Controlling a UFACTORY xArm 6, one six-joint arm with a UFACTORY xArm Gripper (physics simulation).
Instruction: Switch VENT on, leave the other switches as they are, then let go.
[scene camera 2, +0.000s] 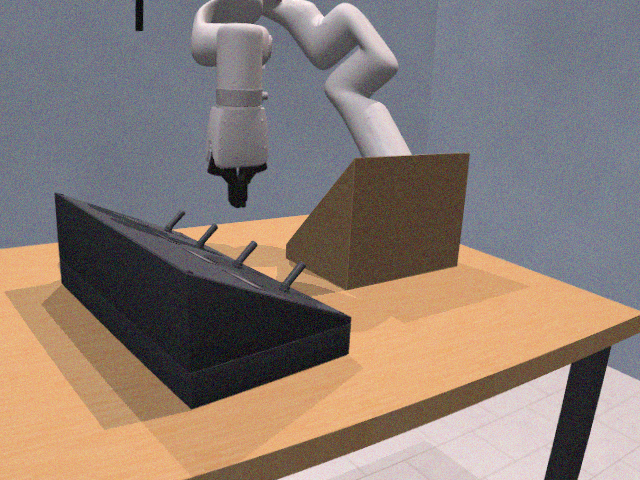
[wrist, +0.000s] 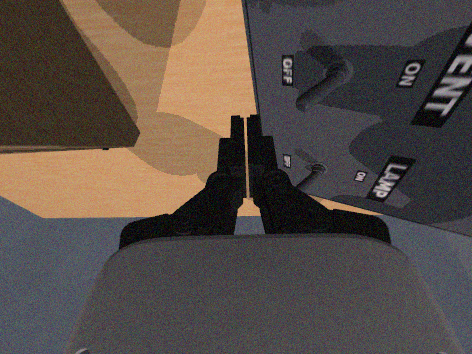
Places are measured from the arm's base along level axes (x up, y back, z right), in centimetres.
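Pixels of known places: gripper, fingertip midpoint: (scene camera 2: 237, 206) (wrist: 245, 134); arm's base, origin of the base link: (scene camera 2: 401, 183).
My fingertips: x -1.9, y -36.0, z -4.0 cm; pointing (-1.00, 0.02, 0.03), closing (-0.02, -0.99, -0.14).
Ahead of a thing's pixels: the offset from my fingertips to its top centre. "pt": to the spot under its first point. Level surfaces: height alone.
The dark sloped switch panel (scene camera 2: 129, 273) (wrist: 320, 132) stands on the table. In the wrist view, the VENT lever @[dx -2.8, dy -5.6, dz -0.7 cm] (wrist: 322, 89) leans toward its OFF label @[pt dx -8.2, dy -3.6, dz -0.2 cm] (wrist: 287, 70), away from its ON label @[pt dx -4.7, dy -11.3, dz -2.3 cm] (wrist: 410, 74). In the scene view, the VENT lever (scene camera 2: 207, 236) seems to be the second from the far end. The LAMP lever @[dx -2.8, dy -8.7, dz +10.9 cm] (scene camera 2: 175, 221) (wrist: 311, 176) also leans to OFF. Two more levers (scene camera 2: 245, 254) (scene camera 2: 294, 276) lean the same way; their labels are not readable. My gripper (scene camera 2: 237, 205) (wrist: 245, 134) is shut and empty, above the panel's low edge on the box side, apart from the levers.
A brown box with a sloped face (scene camera 2: 405, 222) (wrist: 55, 95) stands on the wooden table @[dx -15.7 cm] (scene camera 2: 439, 330) (wrist: 165, 195), facing the panel's low side. The table's far edge and the blue-grey wall lie beyond the LAMP end.
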